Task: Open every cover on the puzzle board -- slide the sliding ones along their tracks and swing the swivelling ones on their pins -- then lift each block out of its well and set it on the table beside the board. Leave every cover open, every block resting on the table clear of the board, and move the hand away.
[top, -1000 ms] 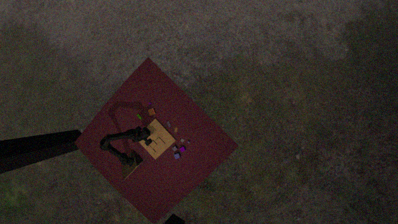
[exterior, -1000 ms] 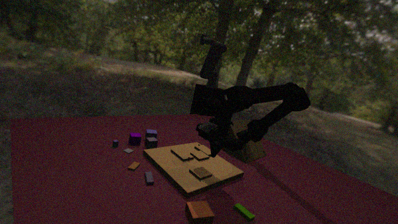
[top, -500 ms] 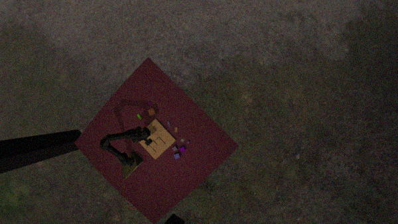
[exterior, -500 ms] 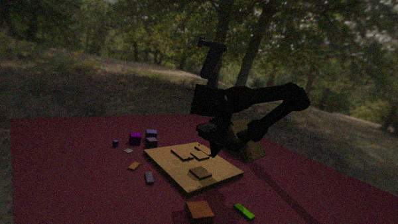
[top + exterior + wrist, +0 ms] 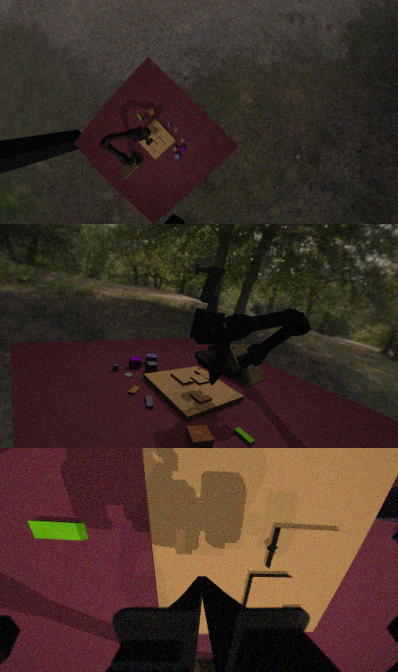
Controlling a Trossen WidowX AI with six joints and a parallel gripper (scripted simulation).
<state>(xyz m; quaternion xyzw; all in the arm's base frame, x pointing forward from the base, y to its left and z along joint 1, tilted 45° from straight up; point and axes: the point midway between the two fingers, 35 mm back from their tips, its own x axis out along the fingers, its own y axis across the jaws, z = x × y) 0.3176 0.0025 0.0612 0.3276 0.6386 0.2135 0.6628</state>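
My gripper tip is 200 mm short of the grey bar, 100 mm to the left of it and 60 mm above it. From my gripper tip the other things lie so: green bar (60 mm ahead, 190 mm to the left, 60 mm below); then orange block (190 mm ahead, 110 mm to the left, 50 mm below); then flat orange tile (200 mm ahead, 190 mm to the right, 60 mm below).
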